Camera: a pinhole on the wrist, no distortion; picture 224 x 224 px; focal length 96.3 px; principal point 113.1 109.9 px. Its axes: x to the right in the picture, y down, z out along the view. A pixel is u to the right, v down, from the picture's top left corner.
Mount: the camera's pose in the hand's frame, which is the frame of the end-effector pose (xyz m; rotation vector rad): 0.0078 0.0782 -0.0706 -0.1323 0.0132 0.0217
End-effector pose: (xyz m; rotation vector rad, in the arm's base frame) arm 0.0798 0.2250 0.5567 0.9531 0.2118 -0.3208
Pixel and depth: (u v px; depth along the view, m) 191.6 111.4 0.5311
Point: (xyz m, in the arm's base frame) 0.5721 -0.1341 0.7945
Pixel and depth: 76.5 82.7 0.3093
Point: 0.0026 0.0537 0.7531
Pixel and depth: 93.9 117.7 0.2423
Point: 0.0967 0.1624 0.7614
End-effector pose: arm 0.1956 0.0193 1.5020 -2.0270 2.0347 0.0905
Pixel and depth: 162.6 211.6 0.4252
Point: -0.3377 -0.1173 1.0897
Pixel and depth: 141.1 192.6 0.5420
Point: -0.3521 -0.0319 0.9890
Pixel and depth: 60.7 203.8 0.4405
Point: -0.3137 0.3329 1.1758
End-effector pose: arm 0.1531 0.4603 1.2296 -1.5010 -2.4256 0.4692
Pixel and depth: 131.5 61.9 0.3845
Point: -0.0602 0.4698 0.9501
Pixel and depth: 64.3 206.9 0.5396
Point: 0.6814 0.4461 0.5836
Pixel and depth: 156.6 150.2 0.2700
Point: 0.2152 0.6475 0.9791
